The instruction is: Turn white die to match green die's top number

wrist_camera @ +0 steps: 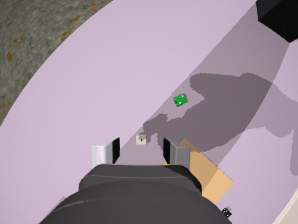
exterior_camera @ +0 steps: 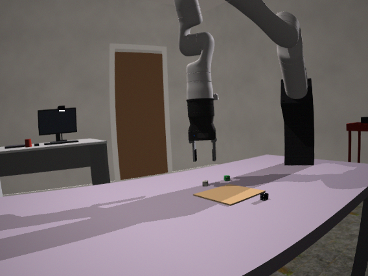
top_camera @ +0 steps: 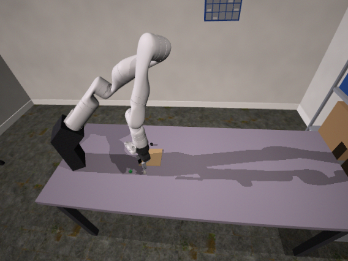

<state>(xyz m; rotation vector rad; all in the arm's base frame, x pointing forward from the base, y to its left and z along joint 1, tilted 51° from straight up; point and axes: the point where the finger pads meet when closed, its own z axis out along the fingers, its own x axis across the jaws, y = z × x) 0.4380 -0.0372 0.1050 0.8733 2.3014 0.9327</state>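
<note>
The white die lies 9 cm below my hand. From my hand the other things lie so: tan mat: 12 cm to the left, 9 cm below, 2 cm behind; green die: 9 cm below, 9 cm behind, 3 cm to the right; black die: 22 cm to the left, 9 cm below, 7 cm behind.
</note>
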